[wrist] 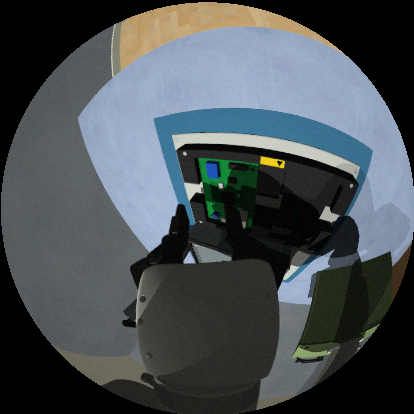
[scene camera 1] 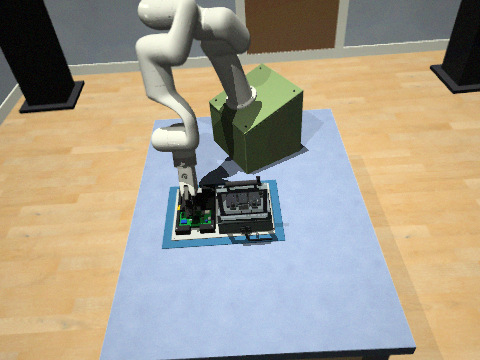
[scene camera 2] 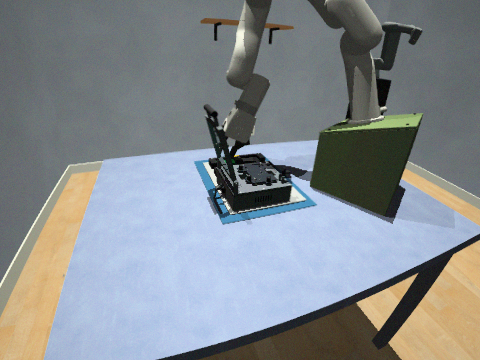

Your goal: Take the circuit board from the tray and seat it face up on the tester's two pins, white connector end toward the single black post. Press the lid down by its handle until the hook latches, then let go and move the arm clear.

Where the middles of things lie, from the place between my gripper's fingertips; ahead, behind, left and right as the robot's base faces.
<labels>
Right now my hand is 40 mm above the green circuit board (wrist: 221, 179), 10 mm to the right of it and 10 mm past it. From my hand the other things lie so: tester lid (scene camera 1: 242, 200) 170 mm to the left, 120 mm above, 80 mm ahead.
</labels>
